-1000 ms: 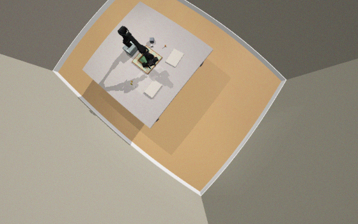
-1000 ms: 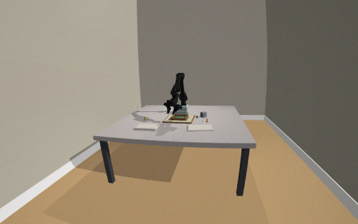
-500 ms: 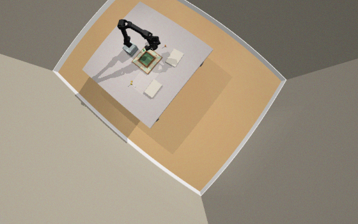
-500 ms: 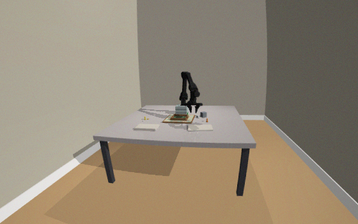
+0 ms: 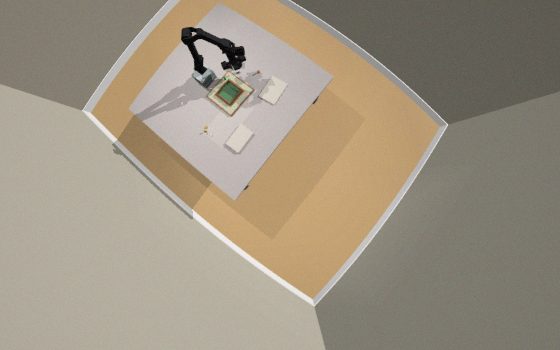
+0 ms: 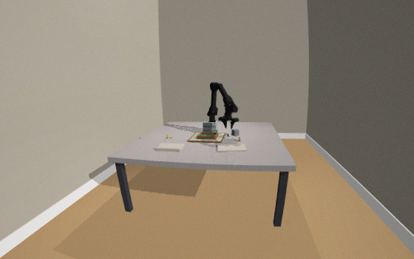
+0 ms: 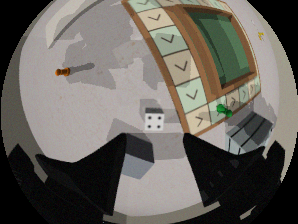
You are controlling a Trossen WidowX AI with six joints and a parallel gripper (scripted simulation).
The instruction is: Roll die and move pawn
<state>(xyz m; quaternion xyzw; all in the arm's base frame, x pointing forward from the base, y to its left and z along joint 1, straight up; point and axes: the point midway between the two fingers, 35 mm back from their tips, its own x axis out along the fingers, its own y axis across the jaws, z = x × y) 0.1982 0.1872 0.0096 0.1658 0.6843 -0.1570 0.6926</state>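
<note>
The white die lies 1 cm behind my gripper tip and 6 cm below it. The rest, counted from my gripper tip: grey block: 5 cm behind, 6 cm to the left, 5 cm below; orange pawn: 14 cm ahead, 11 cm to the left, 5 cm below; green pawn: 4 cm behind, 12 cm to the right, 4 cm below.
</note>
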